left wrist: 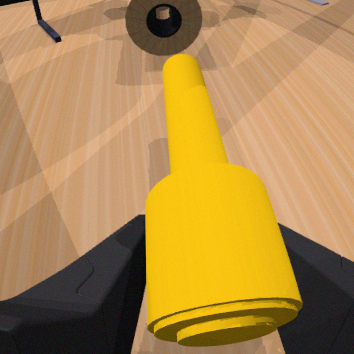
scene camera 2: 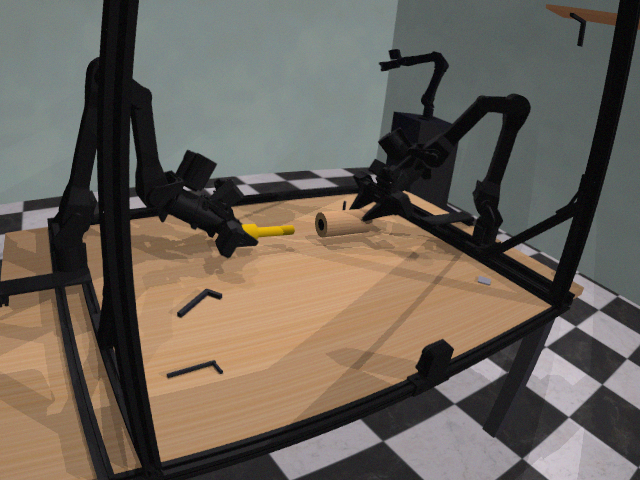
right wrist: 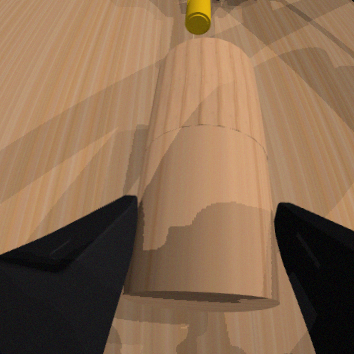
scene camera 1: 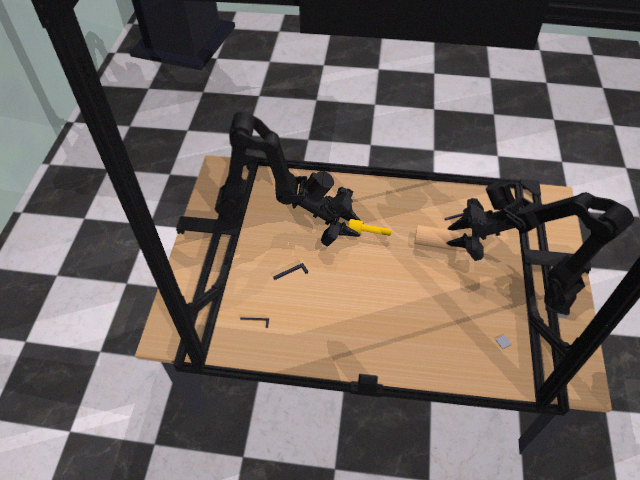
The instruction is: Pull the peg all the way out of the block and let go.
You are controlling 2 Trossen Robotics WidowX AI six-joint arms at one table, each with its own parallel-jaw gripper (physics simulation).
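Places are measured from the left arm's base along level axes (x ahead, y left, z up), in centimetres.
Pixels of known places: left gripper, fingertip midpoint: (left wrist: 202, 227) (scene camera 2: 254, 239) (scene camera 1: 361, 230); right gripper, fingertip midpoint: (scene camera 2: 356, 215) (right wrist: 207, 211) (scene camera 1: 447, 236); left arm's base, link origin: (scene camera 2: 70, 267) (scene camera 1: 230, 216); right arm's base, link origin: (scene camera 2: 483, 241) (scene camera 1: 557, 302).
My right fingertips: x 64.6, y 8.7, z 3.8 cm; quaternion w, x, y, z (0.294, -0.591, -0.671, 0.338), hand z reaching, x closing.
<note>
For each thing: its top centre in the pictures, then the offset to it from my right fingertips. "spot": a spot on its surface instead.
- yellow peg, top centre: (left wrist: 199, 103) (scene camera 2: 266, 223) (scene camera 1: 370, 224) dx -22.4, dy -2.7, dz +0.3 cm
- wooden cylinder block, top centre: (right wrist: 213, 121) (scene camera 2: 345, 211) (scene camera 1: 437, 231) dx -3.0, dy -0.3, dz +1.3 cm
- small grey square, surface spot: (scene camera 2: 484, 280) (scene camera 1: 503, 341) spot: dx +20.4, dy -26.1, dz -5.5 cm
The yellow peg (scene camera 1: 370, 229) (scene camera 2: 270, 230) (left wrist: 197, 197) is fully out of the block, with a clear gap between its thin tip and the block's hole. It is held level just above the table. My left gripper (scene camera 1: 351, 228) (scene camera 2: 244, 233) (left wrist: 202, 227) is shut on the peg's thick head. The wooden cylinder block (scene camera 1: 431, 235) (scene camera 2: 342, 223) (right wrist: 207, 158) lies on its side, and its open bore faces the peg in the left wrist view (left wrist: 137, 21). My right gripper (scene camera 1: 452, 234) (scene camera 2: 366, 210) (right wrist: 207, 211) is shut on the block's far end. The peg's tip also shows in the right wrist view (right wrist: 198, 15).
Two black L-shaped brackets (scene camera 1: 290, 271) (scene camera 1: 256, 320) (scene camera 2: 199, 301) (scene camera 2: 194, 368) lie on the table's left half. A small grey square (scene camera 1: 503, 341) (scene camera 2: 484, 280) lies near the right front. A black frame (scene camera 1: 366, 383) runs around the table edge, with a tall post at the left.
</note>
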